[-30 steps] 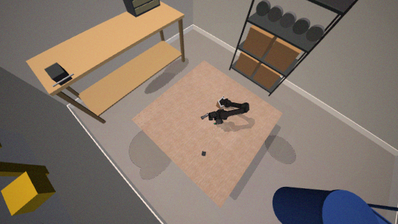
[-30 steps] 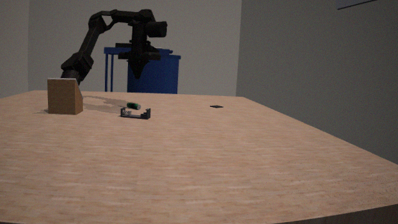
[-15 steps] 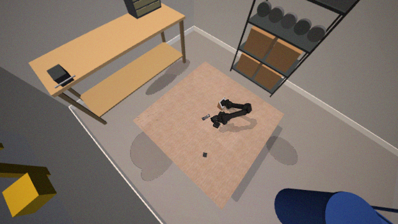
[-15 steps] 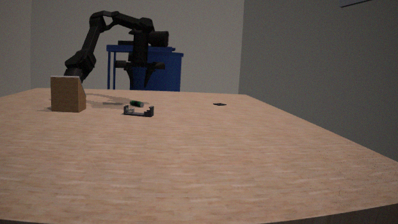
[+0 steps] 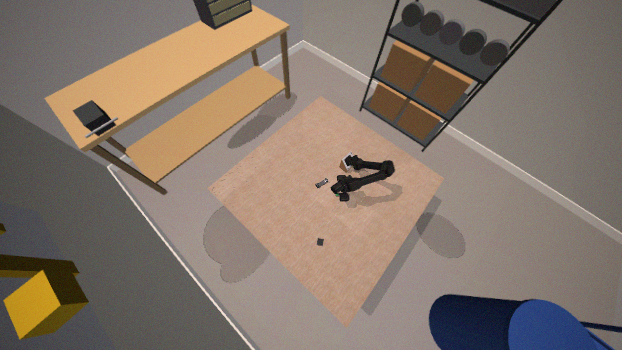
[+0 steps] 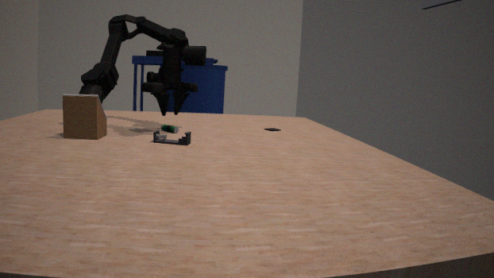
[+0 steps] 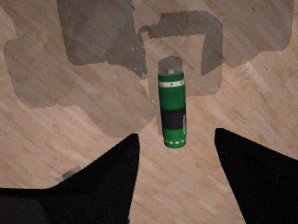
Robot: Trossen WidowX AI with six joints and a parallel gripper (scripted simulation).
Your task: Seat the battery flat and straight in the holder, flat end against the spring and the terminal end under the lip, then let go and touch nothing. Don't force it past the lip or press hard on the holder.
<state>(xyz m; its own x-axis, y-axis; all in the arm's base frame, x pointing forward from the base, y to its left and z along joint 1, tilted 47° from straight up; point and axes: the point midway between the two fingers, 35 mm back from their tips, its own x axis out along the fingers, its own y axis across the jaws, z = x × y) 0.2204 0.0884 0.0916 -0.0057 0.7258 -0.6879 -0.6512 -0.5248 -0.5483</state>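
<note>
Now: the battery 4 cm below my gripper tip. The rest, counted from my gripper tip: small dark square 34 cm ahead, 14 cm to the left, 5 cm below.
</note>
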